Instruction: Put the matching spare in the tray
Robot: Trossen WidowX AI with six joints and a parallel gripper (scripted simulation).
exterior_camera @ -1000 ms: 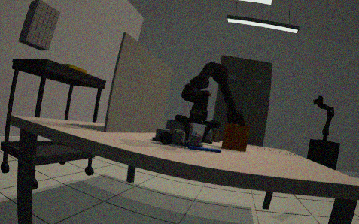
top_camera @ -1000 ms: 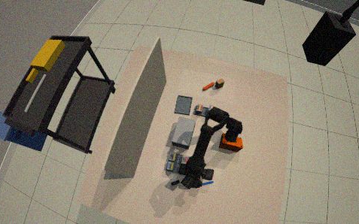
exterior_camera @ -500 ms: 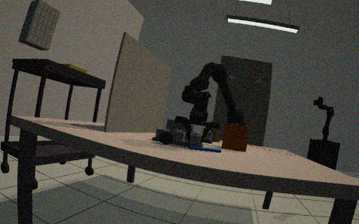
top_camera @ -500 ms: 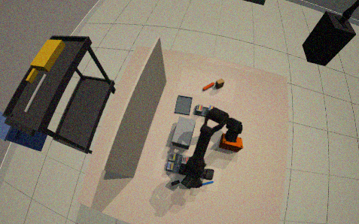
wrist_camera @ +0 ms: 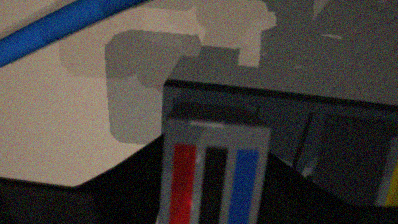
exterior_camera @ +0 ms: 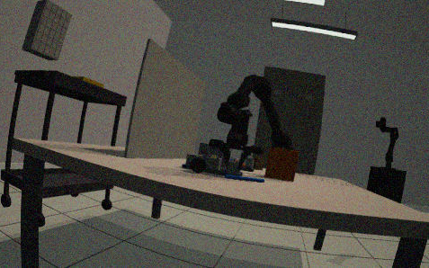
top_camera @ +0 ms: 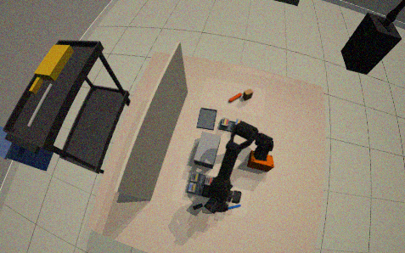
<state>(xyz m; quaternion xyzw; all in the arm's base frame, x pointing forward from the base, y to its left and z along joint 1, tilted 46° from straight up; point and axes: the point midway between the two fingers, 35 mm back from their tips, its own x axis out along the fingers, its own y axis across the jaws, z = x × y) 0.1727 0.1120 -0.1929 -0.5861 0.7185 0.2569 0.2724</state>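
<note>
Now: gripper tip 440 mm to the left of the flat grey tray, 130 mm short of it and 10 mm above it. The rest, counted from my gripper tip: black spare 80 mm ahead, 30 mm above; black object 110 mm ahead, 70 mm to the left, 10 mm above; blue pen 60 mm to the left, 50 mm behind, 10 mm below.
</note>
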